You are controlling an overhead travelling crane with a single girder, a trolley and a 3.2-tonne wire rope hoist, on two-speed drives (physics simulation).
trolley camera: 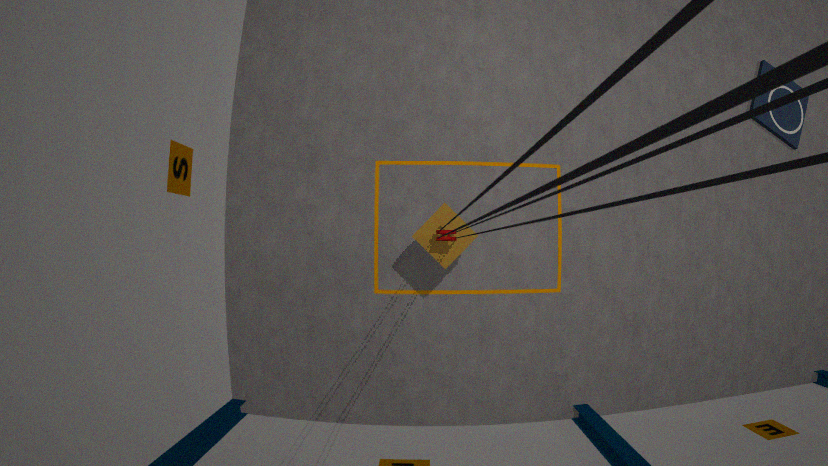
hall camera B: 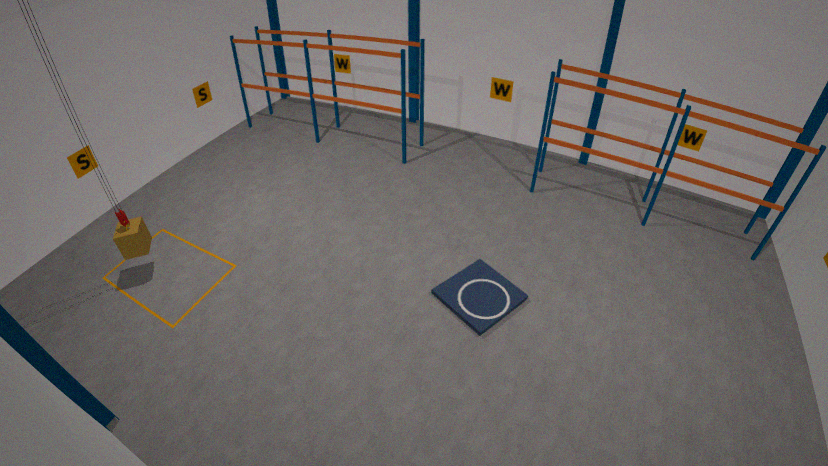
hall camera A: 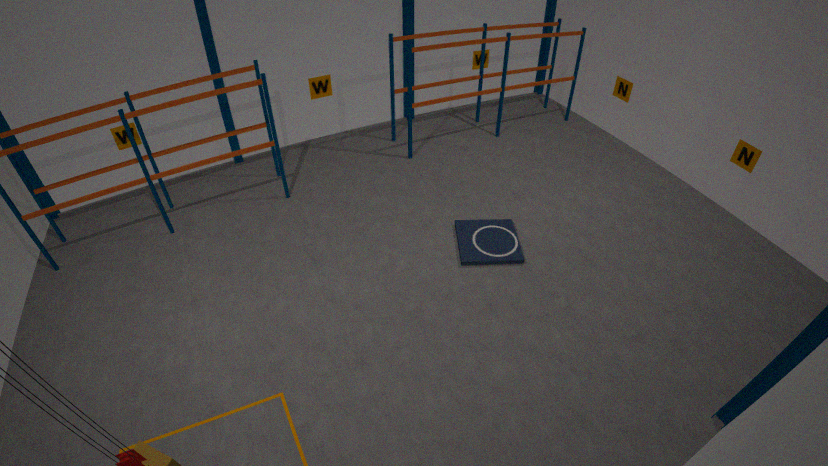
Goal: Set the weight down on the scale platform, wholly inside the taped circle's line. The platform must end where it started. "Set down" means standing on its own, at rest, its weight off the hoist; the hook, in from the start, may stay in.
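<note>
The yellow weight (hall camera A: 157,455) (hall camera B: 133,241) (trolley camera: 429,232) hangs upright from the red hook (hall camera A: 130,458) (hall camera B: 121,218) (trolley camera: 446,235) on slanting ropes. Its shadow lies apart from it in the hall camera B view, so it is clear of the floor. In the trolley camera view it shows over the yellow floor rectangle. In the hall camera A view it is cut off by the bottom edge. The blue scale platform (hall camera A: 465,251) (hall camera B: 444,291) (trolley camera: 760,99) lies flat, well away from the weight, with the white taped circle (hall camera A: 473,240) (hall camera B: 458,298) (trolley camera: 793,133) on its top.
The yellow floor rectangle (hall camera A: 214,415) (hall camera B: 199,247) (trolley camera: 468,291) is marked near the S wall. Two blue and orange racks (hall camera A: 152,164) (hall camera A: 506,86) (hall camera B: 403,115) (hall camera B: 666,153) stand along the W wall. Blue columns (hall camera A: 776,364) (hall camera B: 52,361) (trolley camera: 608,437) stand at the walls.
</note>
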